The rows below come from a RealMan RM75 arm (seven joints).
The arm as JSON. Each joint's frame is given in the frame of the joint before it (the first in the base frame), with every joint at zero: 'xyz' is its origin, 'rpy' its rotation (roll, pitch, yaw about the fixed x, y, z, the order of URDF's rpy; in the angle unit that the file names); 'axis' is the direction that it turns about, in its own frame. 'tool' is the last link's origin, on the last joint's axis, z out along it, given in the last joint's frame.
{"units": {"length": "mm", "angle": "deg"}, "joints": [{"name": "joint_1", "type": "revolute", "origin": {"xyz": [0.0, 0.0, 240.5], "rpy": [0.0, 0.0, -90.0]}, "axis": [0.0, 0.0, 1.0]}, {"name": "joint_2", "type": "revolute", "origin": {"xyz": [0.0, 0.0, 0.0], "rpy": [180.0, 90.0, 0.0]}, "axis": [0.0, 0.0, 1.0]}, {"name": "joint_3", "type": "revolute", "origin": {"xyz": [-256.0, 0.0, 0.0], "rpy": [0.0, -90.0, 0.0]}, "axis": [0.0, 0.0, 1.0]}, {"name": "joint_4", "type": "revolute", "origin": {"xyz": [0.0, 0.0, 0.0], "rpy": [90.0, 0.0, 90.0]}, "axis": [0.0, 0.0, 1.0]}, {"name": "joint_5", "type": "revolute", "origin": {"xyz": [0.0, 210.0, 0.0], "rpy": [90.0, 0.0, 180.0]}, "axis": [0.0, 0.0, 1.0]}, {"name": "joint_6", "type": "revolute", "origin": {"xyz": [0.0, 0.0, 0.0], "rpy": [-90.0, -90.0, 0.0]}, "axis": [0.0, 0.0, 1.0]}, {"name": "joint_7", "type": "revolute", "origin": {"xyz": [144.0, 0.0, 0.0], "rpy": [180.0, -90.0, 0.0]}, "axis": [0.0, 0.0, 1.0]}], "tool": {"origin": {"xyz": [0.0, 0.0, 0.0], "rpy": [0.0, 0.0, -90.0]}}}
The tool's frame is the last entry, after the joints.
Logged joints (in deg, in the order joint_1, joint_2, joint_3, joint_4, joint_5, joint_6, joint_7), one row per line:
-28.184 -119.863 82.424 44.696 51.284 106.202 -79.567
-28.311 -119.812 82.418 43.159 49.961 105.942 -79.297
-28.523 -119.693 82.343 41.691 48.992 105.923 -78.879
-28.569 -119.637 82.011 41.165 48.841 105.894 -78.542
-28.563 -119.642 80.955 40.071 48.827 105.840 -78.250
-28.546 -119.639 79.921 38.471 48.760 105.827 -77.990
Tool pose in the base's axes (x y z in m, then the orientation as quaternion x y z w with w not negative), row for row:
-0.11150 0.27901 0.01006 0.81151 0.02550 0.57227 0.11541
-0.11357 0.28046 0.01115 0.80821 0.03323 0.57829 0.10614
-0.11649 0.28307 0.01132 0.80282 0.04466 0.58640 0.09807
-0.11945 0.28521 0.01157 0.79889 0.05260 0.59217 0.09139
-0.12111 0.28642 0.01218 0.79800 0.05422 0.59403 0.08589
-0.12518 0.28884 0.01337 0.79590 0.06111 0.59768 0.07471
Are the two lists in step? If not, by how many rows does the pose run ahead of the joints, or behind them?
The pose runs 1 row behind the joints: the pose in row i belongs to the joints in row i - 1.
